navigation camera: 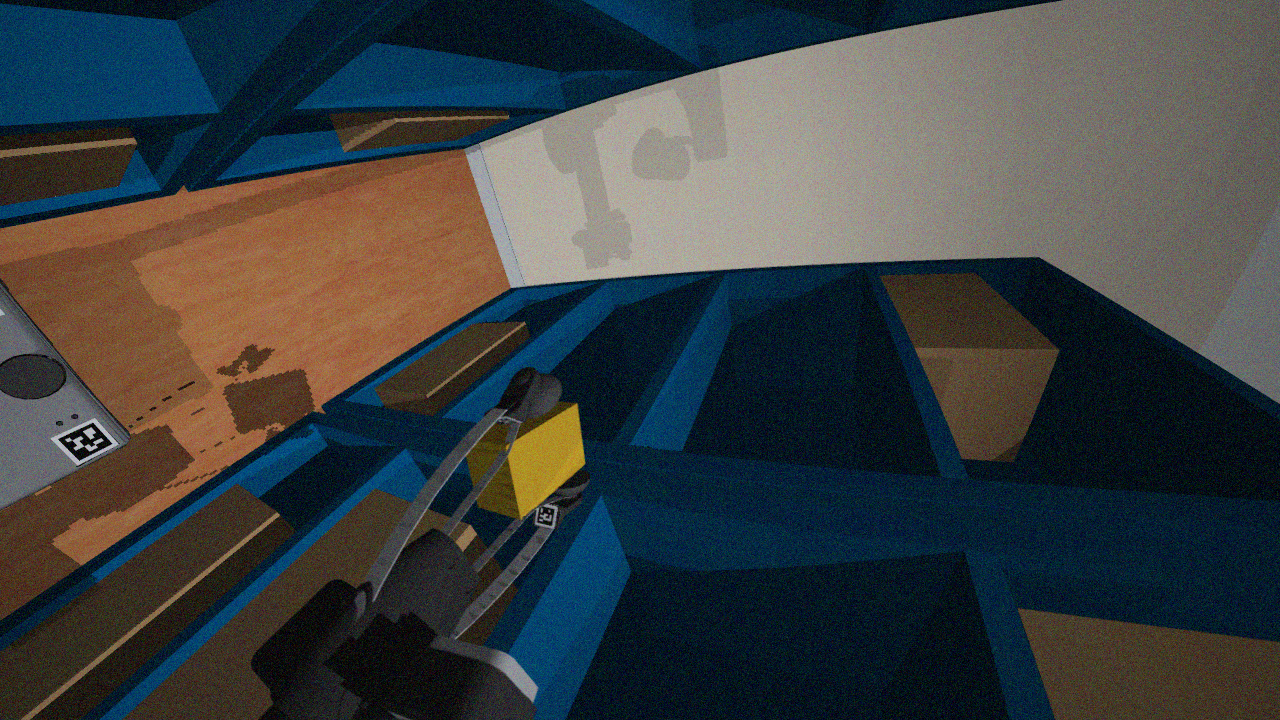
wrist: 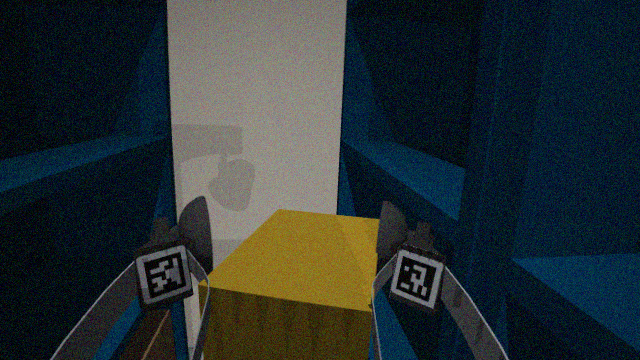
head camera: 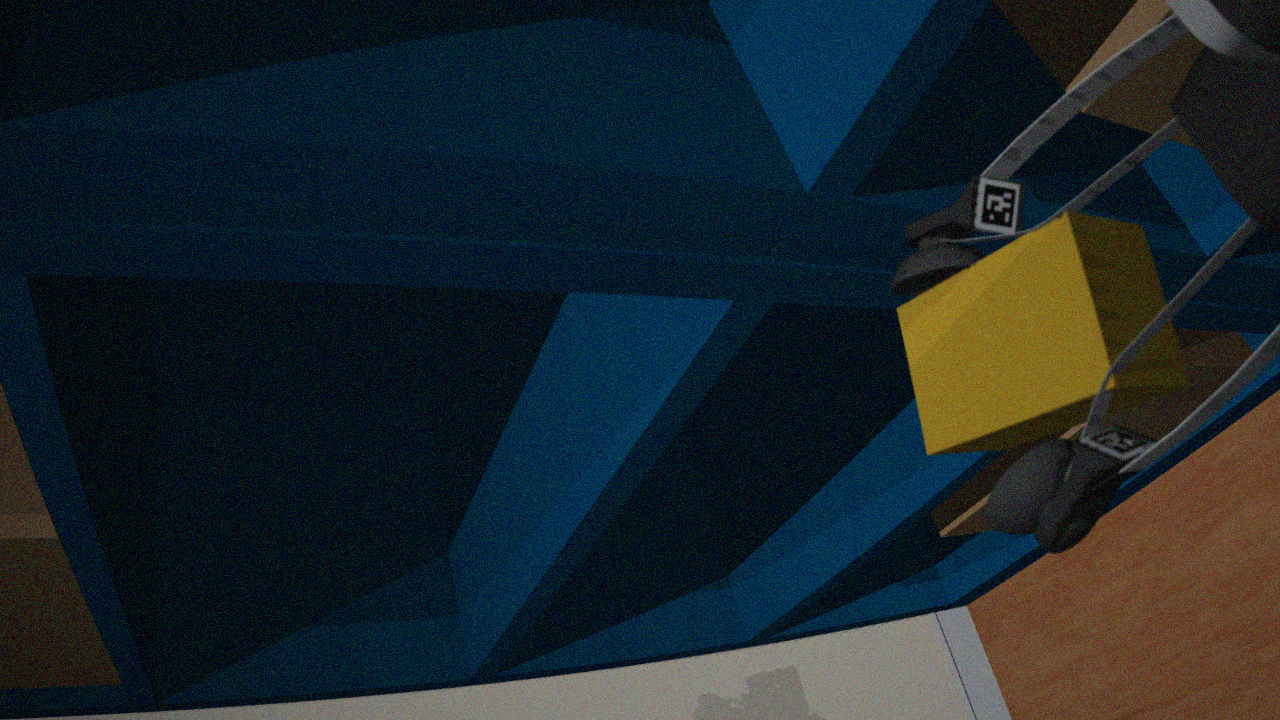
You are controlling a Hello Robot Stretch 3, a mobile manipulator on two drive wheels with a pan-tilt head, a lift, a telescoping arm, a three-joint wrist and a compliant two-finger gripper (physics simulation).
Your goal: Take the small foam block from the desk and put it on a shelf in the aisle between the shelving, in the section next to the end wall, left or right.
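Note:
The yellow foam block is between the two fingertips of my gripper, which is shut on it. The block is tilted relative to the fingers and held in the air in the aisle. The blue shelving section next to the end wall has shelf boards; one board shows in the head and navigation views. In the wrist view, a shelf board is right of the block. I cannot tell the exact gap between block and shelving.
A dark blue upright separates the end section from the nearer one. Cardboard boxes stand in the end section. The opposite shelving lines the aisle's other side. My base stands on the wooden floor.

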